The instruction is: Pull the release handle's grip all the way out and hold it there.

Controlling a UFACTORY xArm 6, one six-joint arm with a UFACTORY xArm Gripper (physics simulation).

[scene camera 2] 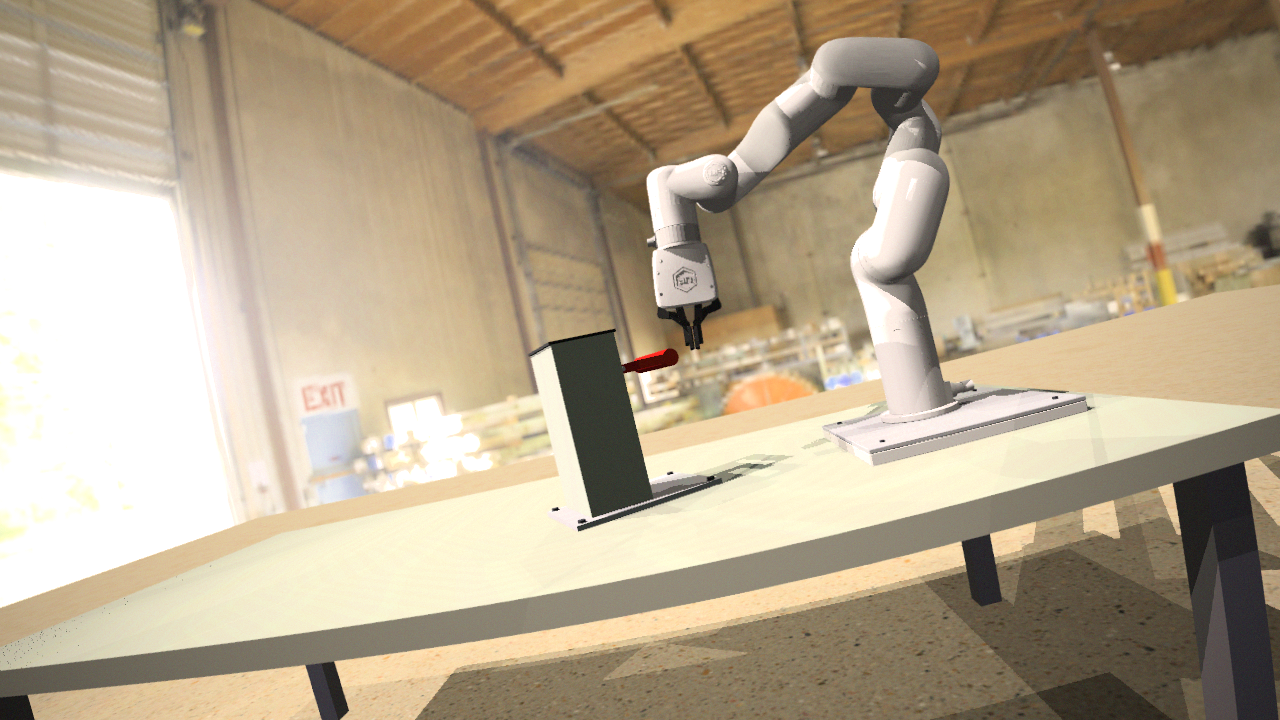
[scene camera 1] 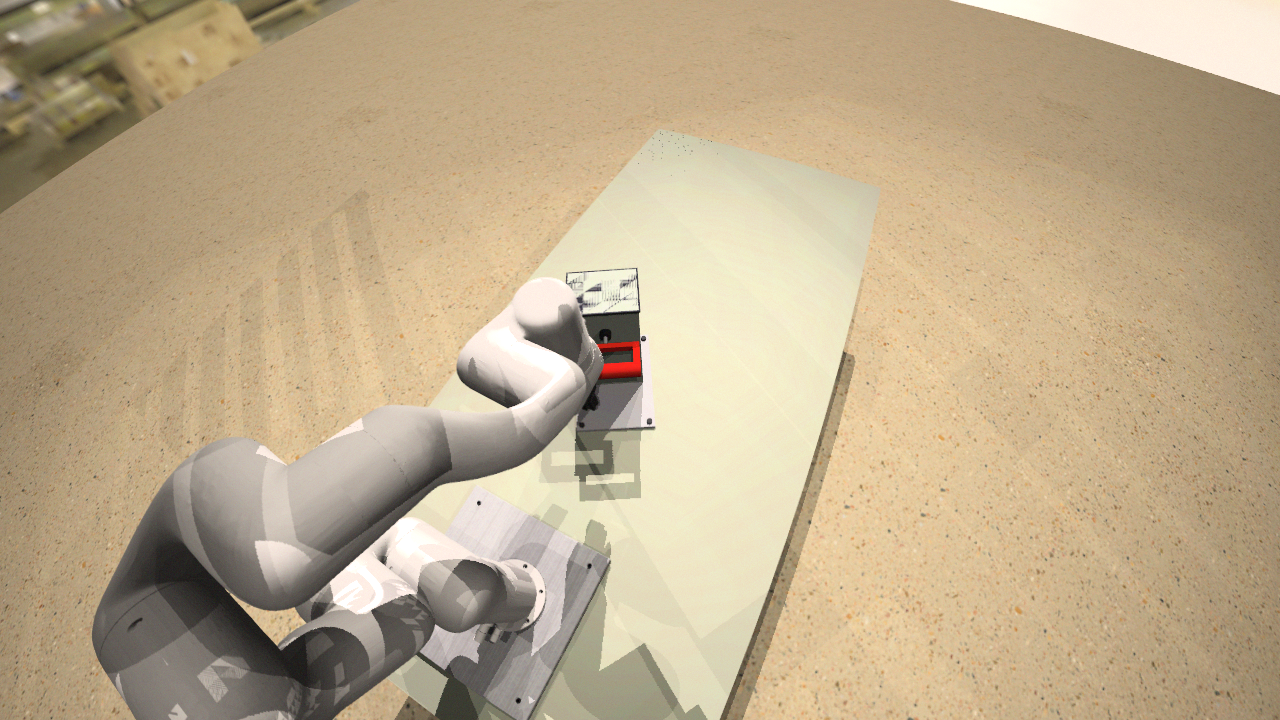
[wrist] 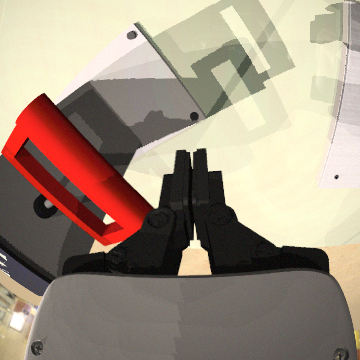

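Note:
The release handle's red grip (scene camera 1: 621, 368) (scene camera 2: 651, 361) (wrist: 85, 157), a rectangular loop with a thick outer bar, sits close to the front face of a dark upright box (scene camera 1: 610, 291) (scene camera 2: 595, 420) (wrist: 22, 192). Little of its rod (wrist: 48, 203) shows at the dark round hole. My gripper (scene camera 2: 693, 347) (wrist: 193, 169) is shut with its black fingers together and nothing between them. In the scene camera 2 view the fingertips are just beyond the grip's outer end, slightly higher and apart from it. In the wrist view the grip is left of the fingers. The arm hides part of the grip in the scene camera 1 view.
The box stands on a bolted base plate (scene camera 1: 631, 407) (scene camera 2: 689, 484) (wrist: 135, 65) on the pale table (scene camera 1: 751, 268) (scene camera 2: 402, 573). The arm's own mounting plate (scene camera 1: 559, 573) (scene camera 2: 1002, 413) (wrist: 347, 125) is on the same table, on the side that the grip faces.

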